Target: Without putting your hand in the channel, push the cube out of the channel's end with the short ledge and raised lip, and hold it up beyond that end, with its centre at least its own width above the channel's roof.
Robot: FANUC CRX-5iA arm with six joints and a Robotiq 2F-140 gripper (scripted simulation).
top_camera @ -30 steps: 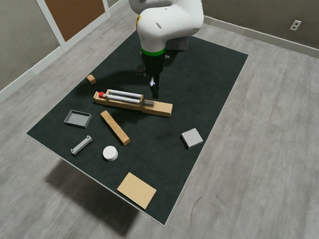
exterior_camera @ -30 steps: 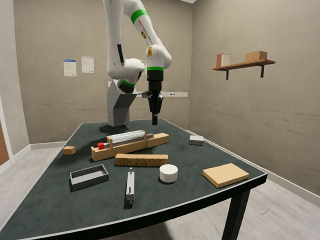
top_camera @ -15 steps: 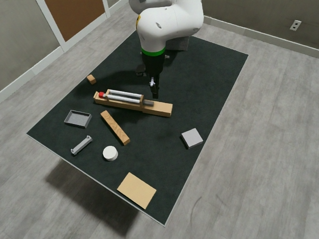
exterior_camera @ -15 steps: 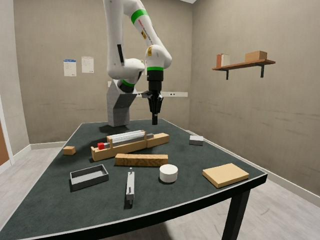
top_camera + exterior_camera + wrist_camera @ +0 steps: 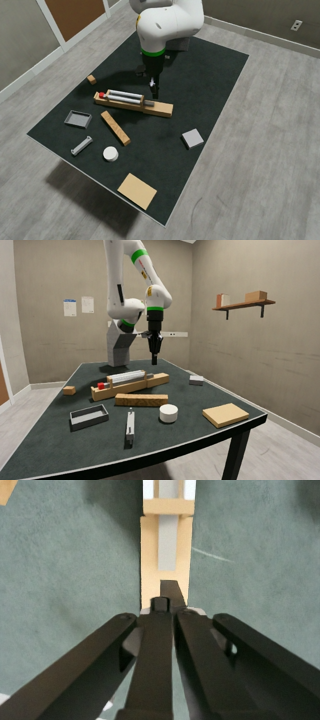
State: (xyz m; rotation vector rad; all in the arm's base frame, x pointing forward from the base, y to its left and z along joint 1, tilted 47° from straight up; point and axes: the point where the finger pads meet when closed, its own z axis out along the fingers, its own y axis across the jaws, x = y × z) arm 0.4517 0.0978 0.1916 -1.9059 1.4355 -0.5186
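The red cube lies 280 mm to the right of my hand, 130 mm ahead of it and 90 mm below it. Also, from my hand: grey square block: 260 mm to the left, 140 mm below, 30 mm ahead; then wooden beam: 230 mm ahead, 130 mm below, 100 mm to the right; then grey stick: 100 mm below, 70 mm to the right, 30 mm ahead.
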